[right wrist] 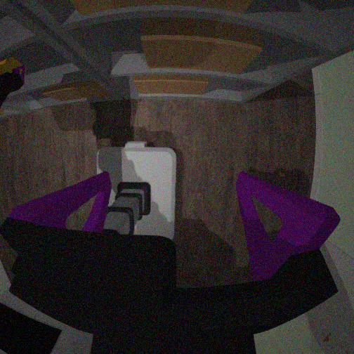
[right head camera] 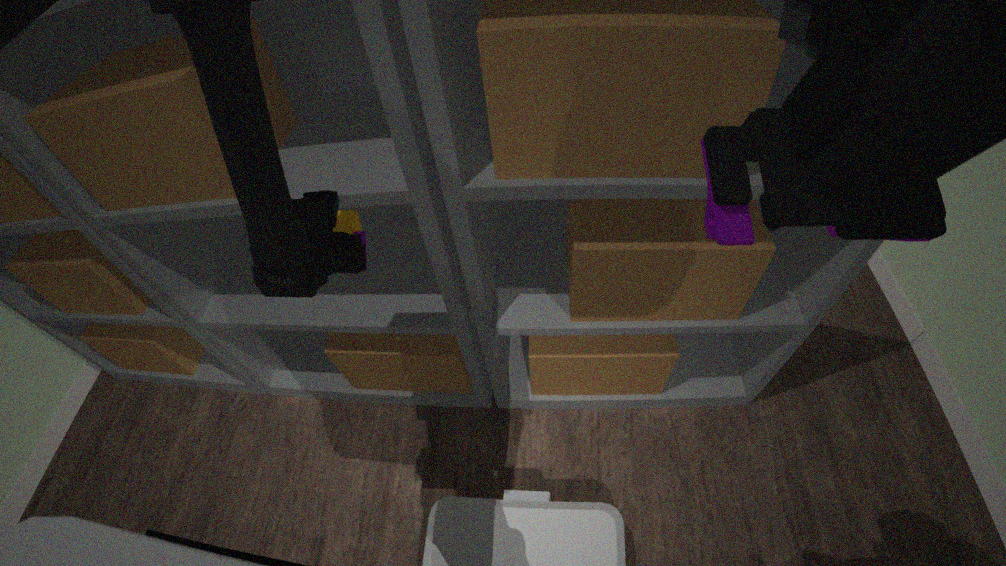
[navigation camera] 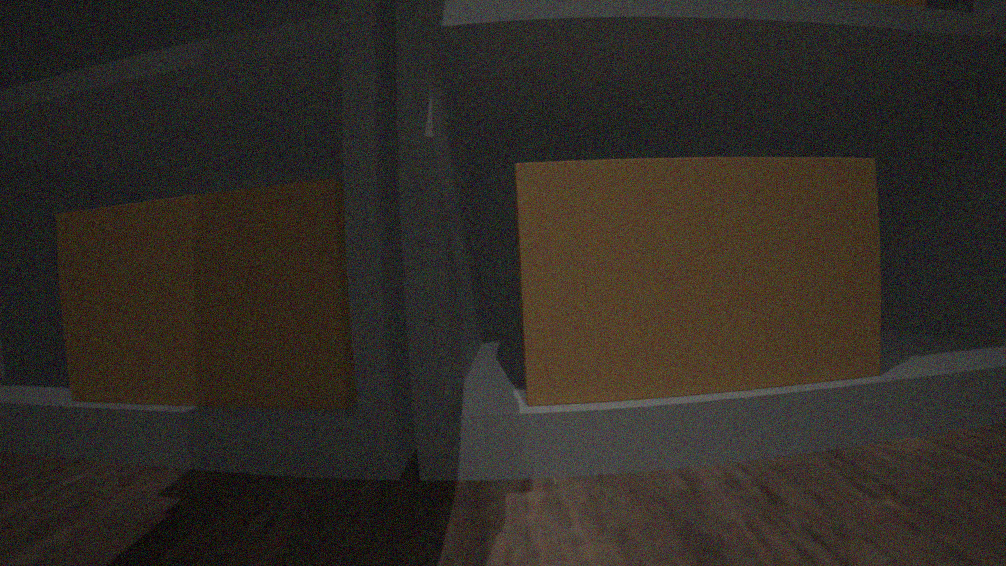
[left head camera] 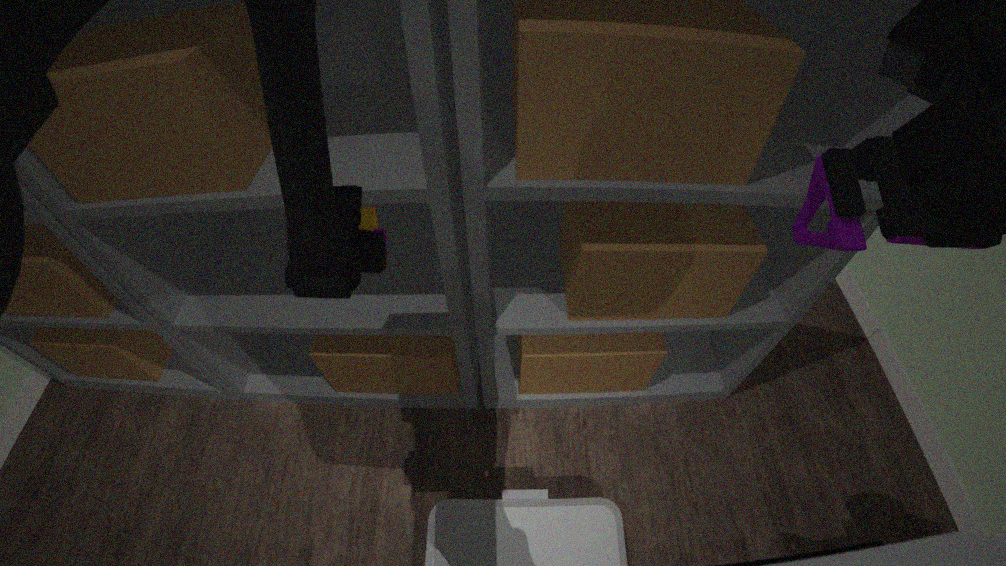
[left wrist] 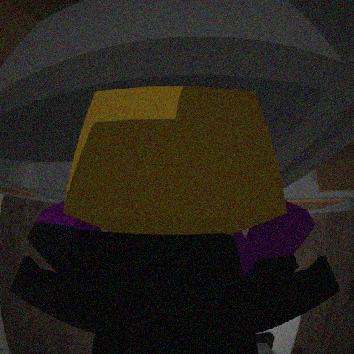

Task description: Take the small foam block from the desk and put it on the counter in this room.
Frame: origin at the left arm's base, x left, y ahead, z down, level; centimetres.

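Where they show: left gripper, fingertip midpoint: (right head camera: 349, 244); right gripper, fingertip midpoint: (right head camera: 770, 227) (left head camera: 842, 234).
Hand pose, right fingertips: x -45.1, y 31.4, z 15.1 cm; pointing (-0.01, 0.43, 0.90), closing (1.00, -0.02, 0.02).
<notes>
After its pixels a point has its place.
The small foam block (left head camera: 368, 217) {x 5.5, y 60.6, z 40.9 cm} (right head camera: 348, 221) {x 5.5, y 60.3, z 40.9 cm} (left wrist: 175, 165) (right wrist: 10, 65) is yellow. My left gripper (left head camera: 371, 228) {x 8.8, y 62.4, z 48.6 cm} (right head camera: 350, 230) {x 8.8, y 62.4, z 48.6 cm} is shut on it and holds it in the air in front of the shelving. In the left wrist view the block fills the middle and hides most of the purple fingers. My right gripper (right wrist: 173, 178) is open and empty, in the air at the right of both head views, above the floor and the robot's base. Neither the desk nor a counter can be made out.
A grey shelf unit (left head camera: 460, 211) {x -6.9, y 82.5, z 59.8 cm} (right head camera: 432, 175) {x -7.0, y 73.2, z 41.9 cm} (navigation camera: 376, 281) {x -6.5, y 69.0, z 118.5 cm} with several orange-brown boxes (left head camera: 654, 105) {x -40.8, y 71.3, z 26.3 cm} (right head camera: 626, 98) {x -40.7, y 71.3, z 26.4 cm} (navigation camera: 703, 281) {x -42.3, y 71.3, z 120.4 cm} stands close in front. The robot's white base (left head camera: 569, 535) {x -33.6, y 22.0, z 115.0 cm} (right head camera: 569, 535) {x -34.2, y 23.1, z 115.0 cm} (right wrist: 150, 170) is below. A pale green wall (left head camera: 935, 351) {x -183.7, y 71.5, z 114.9 cm} (right wrist: 335, 150) is at the right.
</notes>
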